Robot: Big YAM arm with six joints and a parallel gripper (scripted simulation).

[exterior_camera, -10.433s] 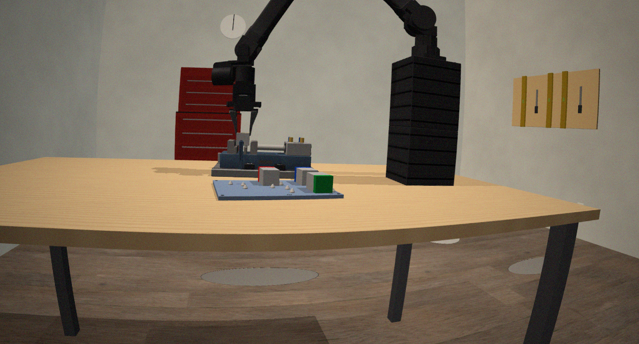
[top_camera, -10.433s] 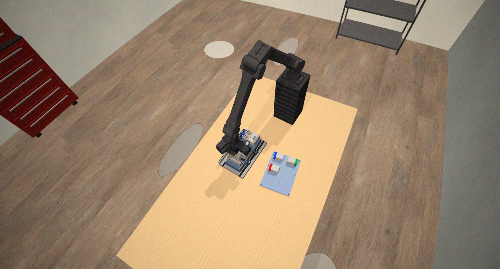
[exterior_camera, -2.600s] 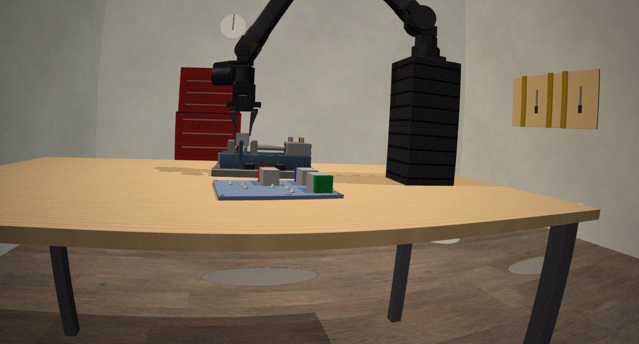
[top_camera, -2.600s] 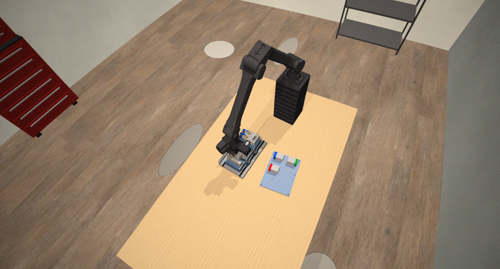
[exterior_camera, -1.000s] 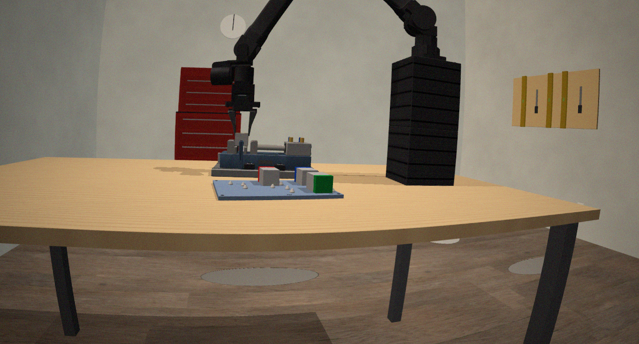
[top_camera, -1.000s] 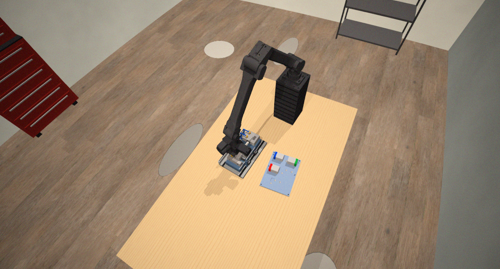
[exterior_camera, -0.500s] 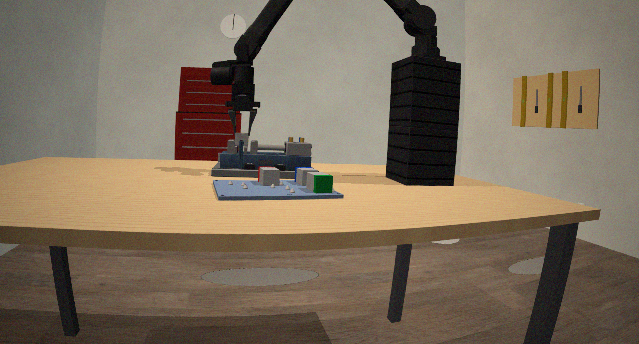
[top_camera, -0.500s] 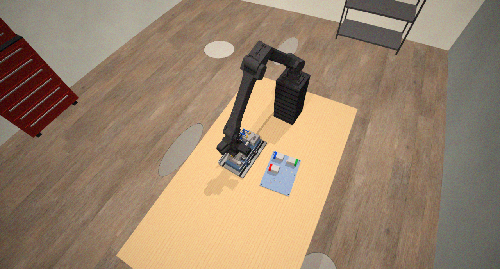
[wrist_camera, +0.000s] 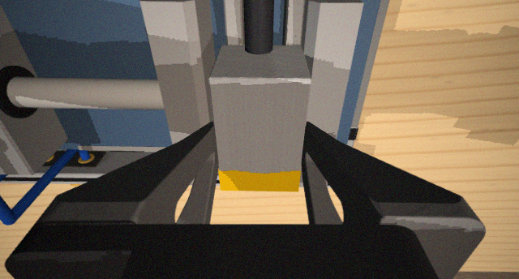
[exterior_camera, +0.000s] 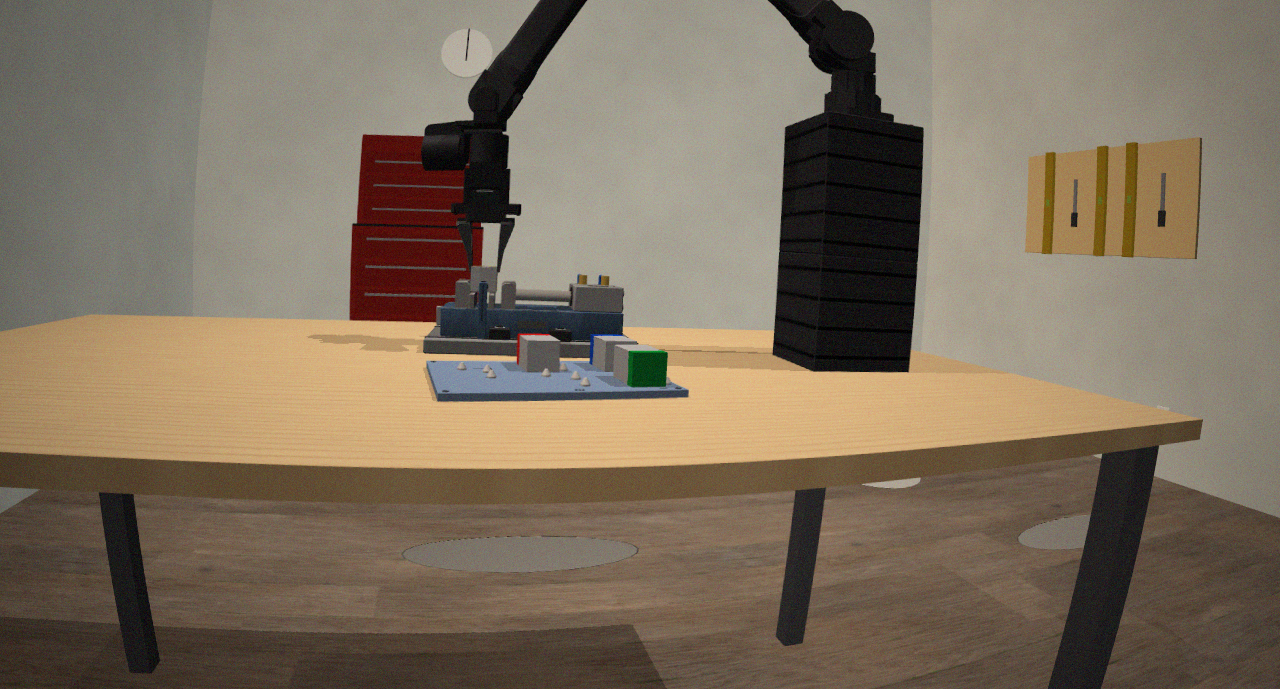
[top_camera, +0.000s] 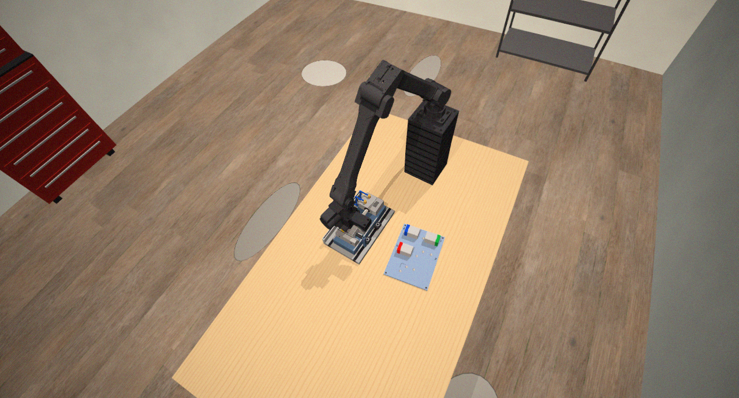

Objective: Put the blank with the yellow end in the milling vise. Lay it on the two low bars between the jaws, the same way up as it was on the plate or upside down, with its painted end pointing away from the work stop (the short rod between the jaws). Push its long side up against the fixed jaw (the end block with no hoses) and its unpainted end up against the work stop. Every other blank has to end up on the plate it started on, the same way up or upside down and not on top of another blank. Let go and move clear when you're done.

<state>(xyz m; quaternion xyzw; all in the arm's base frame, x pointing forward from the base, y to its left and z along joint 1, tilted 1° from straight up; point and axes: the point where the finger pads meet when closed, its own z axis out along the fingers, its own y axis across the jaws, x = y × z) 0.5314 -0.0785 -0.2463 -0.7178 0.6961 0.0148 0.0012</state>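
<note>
Now: the yellow-ended blank 20 mm below my hand. The rest, counted from my hand: work stop rod (50 mm to the left, 30 mm below); fixed jaw (30 mm ahead, 40 mm below); moving jaw (40 mm behind, 40 mm below).
</note>
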